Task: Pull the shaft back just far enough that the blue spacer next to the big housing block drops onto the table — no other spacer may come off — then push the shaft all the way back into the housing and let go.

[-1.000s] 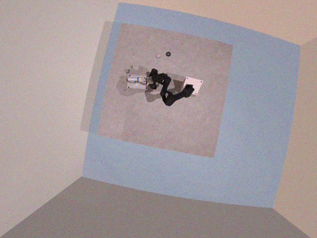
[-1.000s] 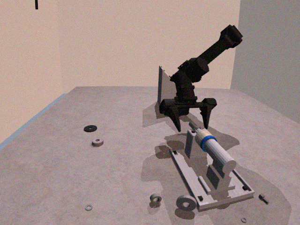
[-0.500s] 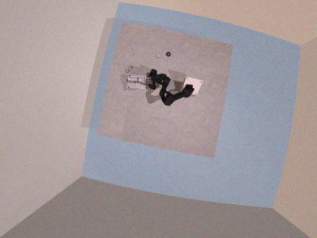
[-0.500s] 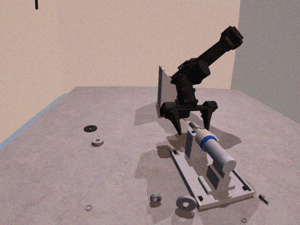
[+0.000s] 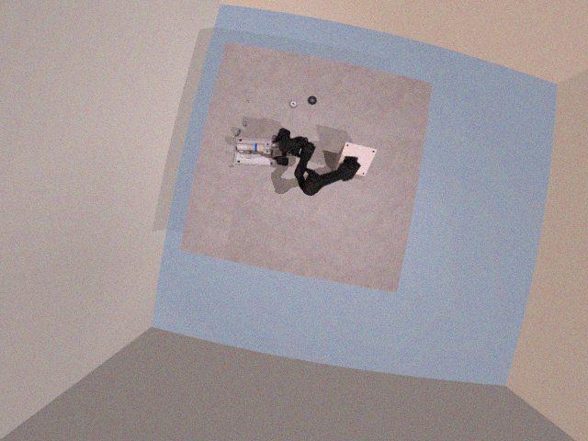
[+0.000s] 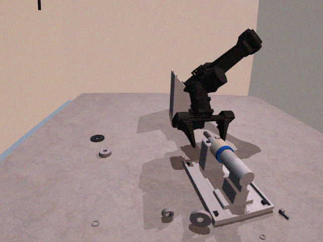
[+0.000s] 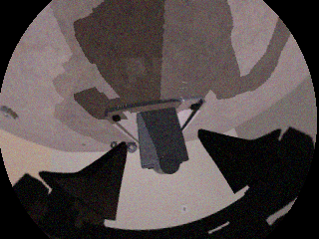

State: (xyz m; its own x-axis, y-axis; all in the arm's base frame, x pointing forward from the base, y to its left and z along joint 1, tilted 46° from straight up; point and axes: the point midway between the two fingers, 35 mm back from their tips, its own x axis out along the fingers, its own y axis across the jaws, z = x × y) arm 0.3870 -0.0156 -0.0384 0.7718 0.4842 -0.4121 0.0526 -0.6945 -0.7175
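The thin shaft lies 5 cm ahead of my gripper tip and 3 cm above it. The rest, counted from my gripper tip: grey ring: 7 cm behind, 30 cm to the right, 5 cm below; then bolt: 24 cm ahead, 10 cm to the left, 5 cm below; then cream spacer: 7 cm ahead, 3 cm above.
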